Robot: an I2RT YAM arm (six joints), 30 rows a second.
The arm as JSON. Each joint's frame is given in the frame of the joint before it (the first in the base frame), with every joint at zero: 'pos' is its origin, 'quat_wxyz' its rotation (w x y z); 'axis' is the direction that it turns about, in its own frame. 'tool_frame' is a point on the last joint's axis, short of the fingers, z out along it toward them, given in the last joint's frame.
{
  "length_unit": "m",
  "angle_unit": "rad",
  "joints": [
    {
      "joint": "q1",
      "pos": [
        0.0,
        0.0,
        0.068
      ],
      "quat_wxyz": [
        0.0,
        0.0,
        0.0,
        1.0
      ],
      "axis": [
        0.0,
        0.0,
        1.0
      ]
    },
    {
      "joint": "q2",
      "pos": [
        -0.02,
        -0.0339,
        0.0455
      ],
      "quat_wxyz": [
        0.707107,
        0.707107,
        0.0,
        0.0
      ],
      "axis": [
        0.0,
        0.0,
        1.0
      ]
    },
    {
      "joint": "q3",
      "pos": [
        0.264,
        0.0,
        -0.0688
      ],
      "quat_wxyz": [
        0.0,
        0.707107,
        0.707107,
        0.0
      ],
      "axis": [
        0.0,
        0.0,
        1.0
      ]
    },
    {
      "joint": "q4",
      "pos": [
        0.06,
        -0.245,
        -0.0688
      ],
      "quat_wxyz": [
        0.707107,
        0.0,
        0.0,
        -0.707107
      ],
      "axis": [
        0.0,
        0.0,
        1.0
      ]
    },
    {
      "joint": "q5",
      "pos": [
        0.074,
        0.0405,
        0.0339
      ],
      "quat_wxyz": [
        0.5,
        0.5,
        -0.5,
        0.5
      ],
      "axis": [
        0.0,
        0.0,
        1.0
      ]
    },
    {
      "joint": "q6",
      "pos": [
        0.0,
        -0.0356,
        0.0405
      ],
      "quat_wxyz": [
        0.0,
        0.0,
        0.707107,
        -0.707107
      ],
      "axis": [
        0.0,
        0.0,
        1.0
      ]
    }
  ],
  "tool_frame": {
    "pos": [
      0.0,
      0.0,
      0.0
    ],
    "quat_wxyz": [
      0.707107,
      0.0,
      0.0,
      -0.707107
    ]
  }
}
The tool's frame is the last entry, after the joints.
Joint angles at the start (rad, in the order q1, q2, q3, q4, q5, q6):
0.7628, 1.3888, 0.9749, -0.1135, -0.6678, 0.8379
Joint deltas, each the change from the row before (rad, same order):
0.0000, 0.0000, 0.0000, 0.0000, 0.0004, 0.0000
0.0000, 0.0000, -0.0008, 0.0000, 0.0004, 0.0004
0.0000, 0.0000, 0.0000, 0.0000, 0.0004, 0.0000
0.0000, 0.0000, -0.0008, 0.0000, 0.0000, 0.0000
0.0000, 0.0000, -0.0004, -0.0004, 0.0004, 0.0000
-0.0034, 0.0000, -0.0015, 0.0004, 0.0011, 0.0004
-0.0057, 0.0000, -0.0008, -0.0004, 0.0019, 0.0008
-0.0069, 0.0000, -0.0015, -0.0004, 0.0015, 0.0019
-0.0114, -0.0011, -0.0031, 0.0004, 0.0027, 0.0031
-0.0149, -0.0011, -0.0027, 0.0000, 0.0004, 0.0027
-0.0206, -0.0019, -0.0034, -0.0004, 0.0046, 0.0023
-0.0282, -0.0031, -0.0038, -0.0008, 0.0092, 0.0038
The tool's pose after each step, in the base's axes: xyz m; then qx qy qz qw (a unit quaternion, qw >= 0). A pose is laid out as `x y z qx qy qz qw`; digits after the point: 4 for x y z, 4 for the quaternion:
0.2080 0.2293 0.2782 -0.1324 0.8247 0.5357 0.1242
0.2079 0.2292 0.2779 -0.1320 0.8250 0.5354 0.1239
0.2080 0.2292 0.2779 -0.1319 0.8250 0.5353 0.1241
0.2079 0.2292 0.2777 -0.1318 0.8252 0.5351 0.1238
0.2079 0.2291 0.2775 -0.1315 0.8254 0.5348 0.1236
0.2086 0.2283 0.2770 -0.1296 0.8261 0.5341 0.1245
0.2099 0.2270 0.2767 -0.1262 0.8270 0.5331 0.1260
0.2114 0.2255 0.2761 -0.1219 0.8282 0.5320 0.1272
0.2137 0.2227 0.2754 -0.1150 0.8298 0.5305 0.1298
0.2167 0.2192 0.2748 -0.1074 0.8312 0.5292 0.1326
0.2208 0.2142 0.2741 -0.0964 0.8333 0.5264 0.1384
0.2263 0.2072 0.2736 -0.0806 0.8362 0.5221 0.1474

